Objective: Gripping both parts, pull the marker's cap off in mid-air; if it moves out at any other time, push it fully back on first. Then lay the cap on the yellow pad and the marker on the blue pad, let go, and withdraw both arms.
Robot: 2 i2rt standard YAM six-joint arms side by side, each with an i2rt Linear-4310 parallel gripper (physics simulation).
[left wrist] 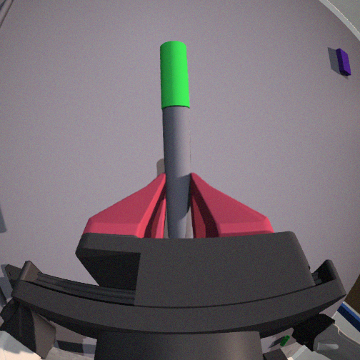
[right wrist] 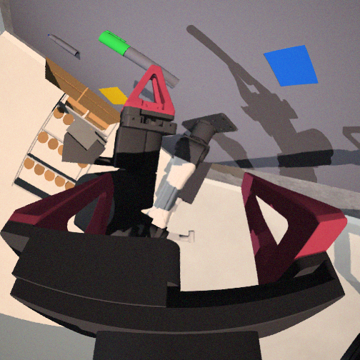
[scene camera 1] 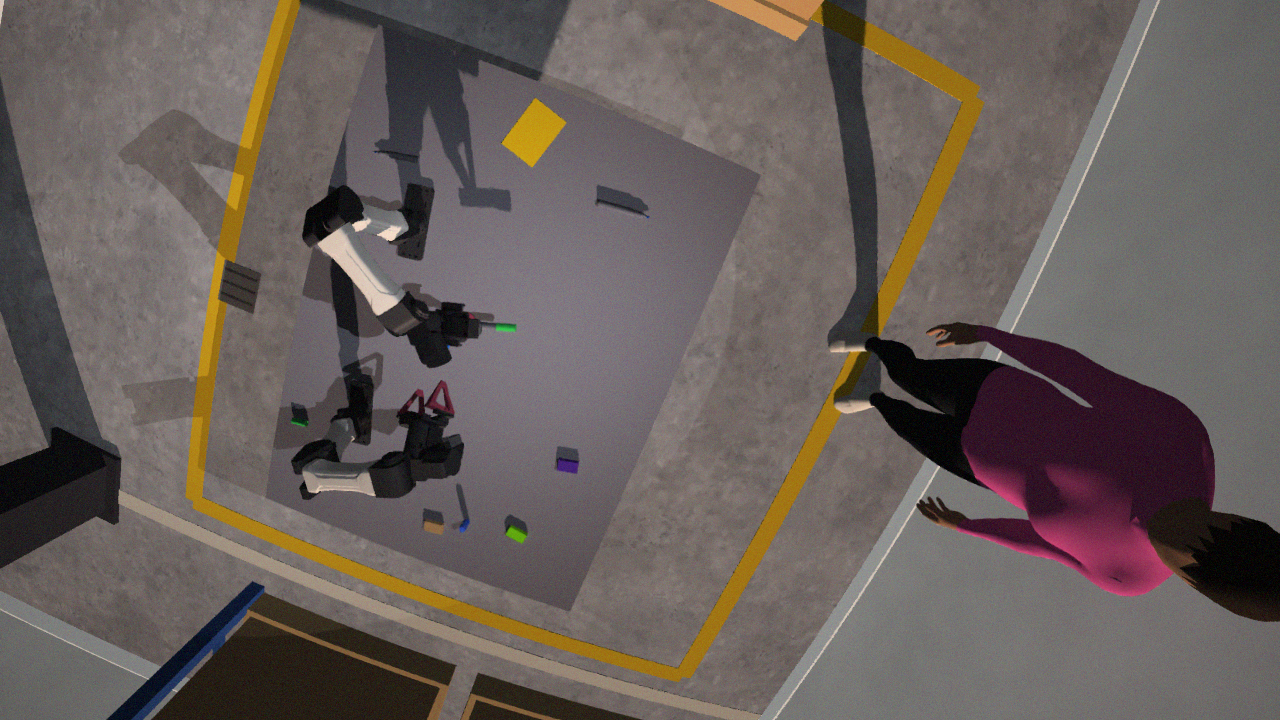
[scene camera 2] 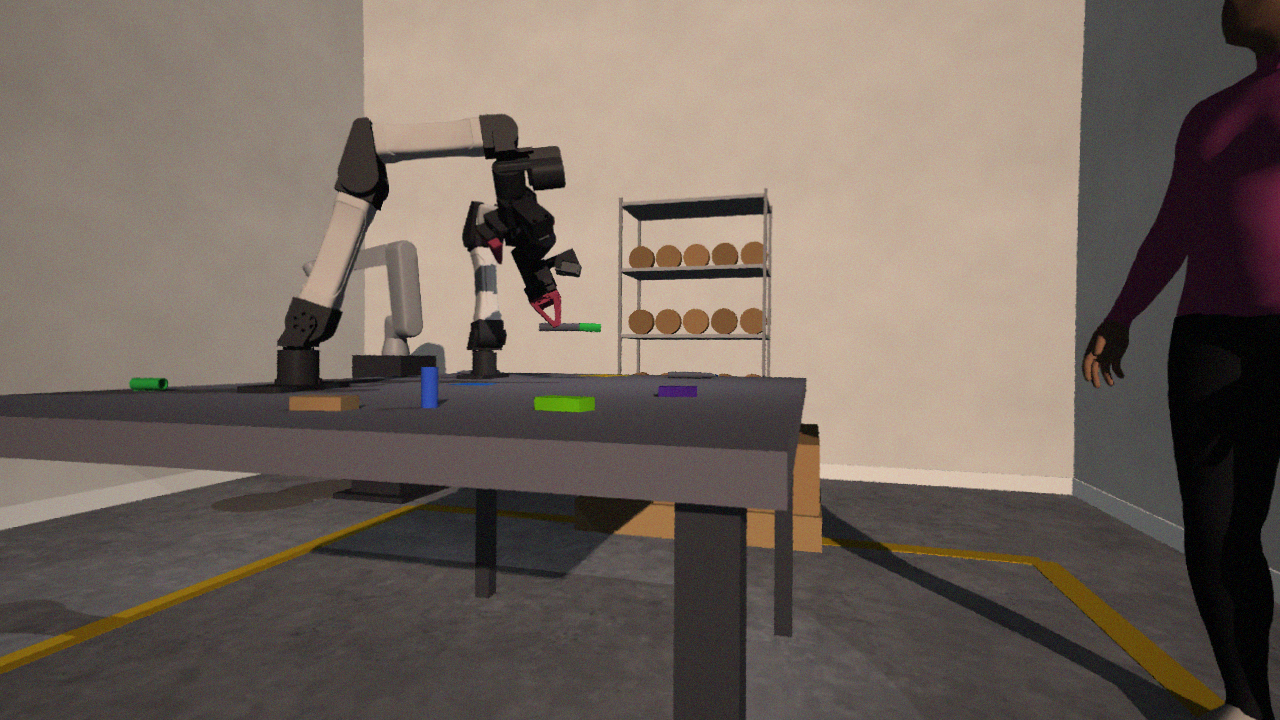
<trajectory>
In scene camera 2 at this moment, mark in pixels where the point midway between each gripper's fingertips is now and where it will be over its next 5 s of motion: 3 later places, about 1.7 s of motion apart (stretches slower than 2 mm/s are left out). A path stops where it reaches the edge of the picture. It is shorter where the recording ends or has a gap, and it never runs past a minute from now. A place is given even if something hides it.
The left gripper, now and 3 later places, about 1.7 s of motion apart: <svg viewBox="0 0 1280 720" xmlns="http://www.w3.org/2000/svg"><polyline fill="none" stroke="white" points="557,327 562,326 520,314 467,326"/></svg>
The right gripper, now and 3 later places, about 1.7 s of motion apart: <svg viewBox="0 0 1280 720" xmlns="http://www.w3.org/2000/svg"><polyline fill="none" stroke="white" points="519,253 584,326 590,332 576,331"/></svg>
</trajectory>
